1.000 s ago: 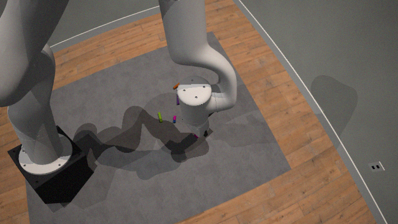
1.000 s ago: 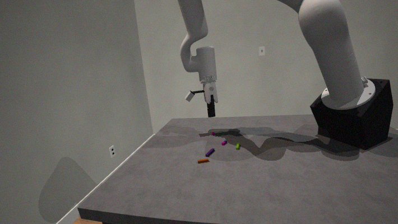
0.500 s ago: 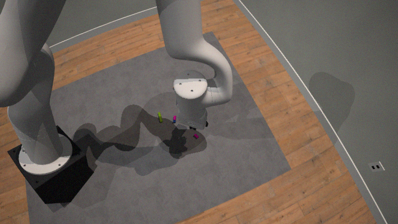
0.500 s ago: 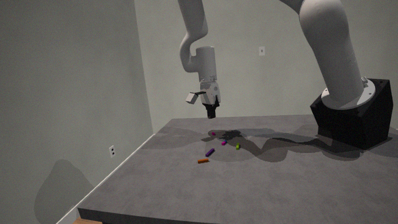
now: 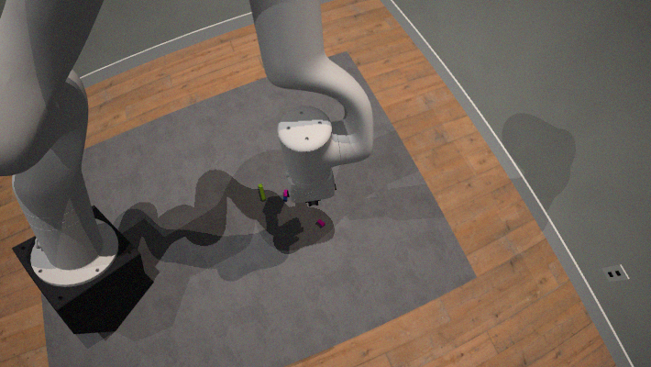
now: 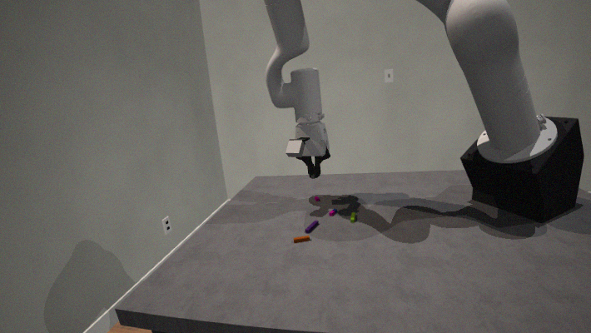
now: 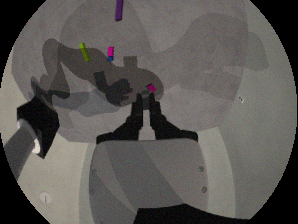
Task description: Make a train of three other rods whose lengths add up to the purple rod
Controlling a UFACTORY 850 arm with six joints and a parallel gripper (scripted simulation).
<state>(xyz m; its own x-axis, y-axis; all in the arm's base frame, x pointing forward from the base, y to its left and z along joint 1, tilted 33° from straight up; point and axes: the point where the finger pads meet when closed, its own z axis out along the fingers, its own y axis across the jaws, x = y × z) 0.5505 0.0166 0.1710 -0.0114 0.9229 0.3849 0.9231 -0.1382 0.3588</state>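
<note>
Right now the blue rod is 8 cm behind my hand, 5 cm to the left of it and 11 cm below it. The rest, counted from my hand: grey rod 2 cm below; lime rod 14 cm behind, 8 cm to the left, 11 cm below; purple rod 5 cm behind, 16 cm to the left, 11 cm below.
</note>
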